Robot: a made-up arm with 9 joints. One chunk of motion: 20 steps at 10 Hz.
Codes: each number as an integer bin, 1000 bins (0 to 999) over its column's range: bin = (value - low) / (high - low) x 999, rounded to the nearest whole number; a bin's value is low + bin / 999 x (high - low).
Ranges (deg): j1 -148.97..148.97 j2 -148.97..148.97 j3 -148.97..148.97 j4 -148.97..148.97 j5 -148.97..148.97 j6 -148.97..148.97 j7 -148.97..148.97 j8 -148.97..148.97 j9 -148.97..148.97
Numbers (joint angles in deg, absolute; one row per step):
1: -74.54 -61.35 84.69 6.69 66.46 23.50 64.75 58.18 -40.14
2: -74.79 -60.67 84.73 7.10 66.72 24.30 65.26 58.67 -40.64
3: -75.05 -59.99 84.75 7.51 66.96 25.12 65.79 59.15 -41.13
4: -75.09 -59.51 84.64 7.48 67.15 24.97 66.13 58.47 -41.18
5: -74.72 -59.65 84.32 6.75 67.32 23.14 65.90 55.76 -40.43
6: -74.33 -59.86 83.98 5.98 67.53 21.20 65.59 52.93 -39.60
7: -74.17 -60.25 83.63 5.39 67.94 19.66 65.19 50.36 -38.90
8: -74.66 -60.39 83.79 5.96 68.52 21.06 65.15 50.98 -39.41
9: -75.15 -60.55 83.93 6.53 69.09 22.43 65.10 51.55 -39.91
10: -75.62 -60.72 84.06 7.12 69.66 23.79 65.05 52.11 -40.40
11: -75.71 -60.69 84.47 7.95 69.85 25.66 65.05 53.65 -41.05
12: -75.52 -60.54 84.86 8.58 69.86 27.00 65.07 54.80 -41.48
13: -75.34 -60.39 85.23 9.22 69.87 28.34 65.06 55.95 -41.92
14: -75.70 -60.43 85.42 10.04 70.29 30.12 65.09 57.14 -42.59
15: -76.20 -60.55 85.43 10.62 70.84 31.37 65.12 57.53 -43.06
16: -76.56 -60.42 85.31 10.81 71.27 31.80 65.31 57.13 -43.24
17: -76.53 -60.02 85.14 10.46 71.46 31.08 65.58 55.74 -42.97
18: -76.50 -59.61 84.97 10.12 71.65 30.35 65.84 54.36 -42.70
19: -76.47 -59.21 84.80 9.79 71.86 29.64 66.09 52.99 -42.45
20: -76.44 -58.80 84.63 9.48 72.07 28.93 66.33 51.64 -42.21
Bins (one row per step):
1: 250 294 783 522 722 578 717 695 365
2: 249 296 784 523 723 581 718 696 363
3: 248 298 784 525 724 584 720 698 362
4: 248 300 783 525 725 583 721 696 361
5: 249 299 782 522 725 577 720 686 364
6: 250 299 781 520 726 571 719 677 367
7: 251 297 780 518 727 565 718 668 369
8: 249 297 780 519 729 570 718 670 367
9: 248 296 781 521 731 575 718 672 366
10: 246 296 781 523 733 579 718 674 364
11: 246 296 783 526 734 586 718 679 362
12: 246 297 784 528 734 590 718 683 360
13: 247 297 785 530 734 595 718 687 359
14: 246 297 786 533 735 600 718 691 357
15: 244 296 786 535 737 605 718 692 355
16: 243 297 786 536 738 606 718 691 355
17: 243 298 785 535 739 604 719 686 355
18: 243 300 784 533 740 601 720 682 356
19: 243 301 784 532 740 599 721 677 357
20: 243 302 783 531 741 597 722 673 358

